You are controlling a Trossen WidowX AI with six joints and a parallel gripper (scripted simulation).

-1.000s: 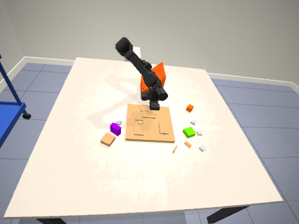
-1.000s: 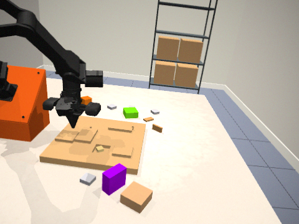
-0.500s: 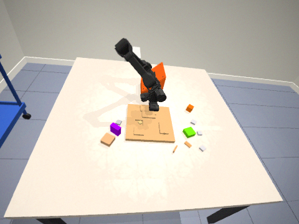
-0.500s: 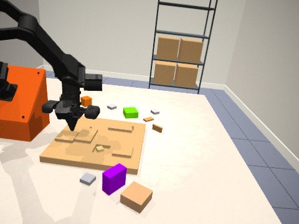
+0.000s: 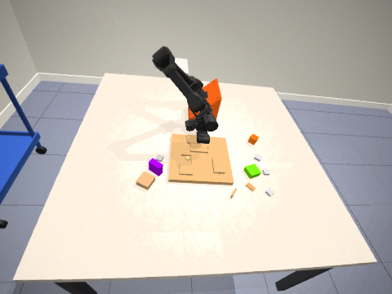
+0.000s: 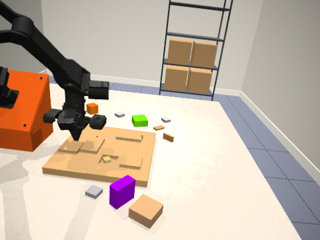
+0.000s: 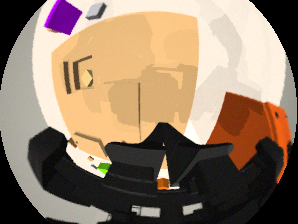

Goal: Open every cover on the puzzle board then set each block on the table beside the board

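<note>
The tan puzzle board lies 10 cm ahead of my gripper tip. From my gripper tip the other things lie so: green block (18 cm ahead, 25 cm to the left, 1 cm below); then grey piece (12 cm ahead, 20 cm to the right, 2 cm below); then purple block (20 cm ahead, 21 cm to the right, 1 cm above).
</note>
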